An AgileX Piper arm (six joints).
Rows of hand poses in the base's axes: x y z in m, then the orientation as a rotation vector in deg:
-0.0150 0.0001 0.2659 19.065 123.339 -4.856
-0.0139 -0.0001 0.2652 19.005 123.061 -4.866
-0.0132 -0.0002 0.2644 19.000 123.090 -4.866
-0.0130 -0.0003 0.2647 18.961 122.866 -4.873
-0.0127 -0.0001 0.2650 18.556 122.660 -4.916
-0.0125 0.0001 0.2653 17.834 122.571 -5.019
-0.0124 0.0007 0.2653 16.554 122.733 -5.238
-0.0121 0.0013 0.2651 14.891 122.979 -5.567
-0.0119 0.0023 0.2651 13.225 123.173 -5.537
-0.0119 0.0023 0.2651 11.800 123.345 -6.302
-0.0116 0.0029 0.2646 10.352 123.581 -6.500
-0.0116 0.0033 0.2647 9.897 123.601 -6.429
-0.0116 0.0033 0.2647 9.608 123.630 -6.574
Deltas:
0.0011 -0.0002 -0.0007 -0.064 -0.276 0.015
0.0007 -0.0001 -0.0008 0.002 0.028 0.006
0.0002 -0.0001 0.0003 -0.048 -0.222 0.006
0.0003 0.0002 0.0003 -0.215 -0.223 0.256
0.0002 0.0002 0.0003 -0.369 -0.118 0.470
0.0001 0.0006 0.0000 -0.643 0.117 0.845
0.0003 0.0006 -0.0002 -0.861 0.205 1.082
0.0002 0.0010 0.0000 -0.610 0.127 1.219
0.0000 0.0000 0.0000 -1.083 0.209 0.738
0.0003 0.0006 -0.0005 -0.680 0.228 0.974
0.0000 0.0004 0.0001 -0.123 0.008 0.355
0.0000 0.0000 0.0000 -0.213 0.039 0.153

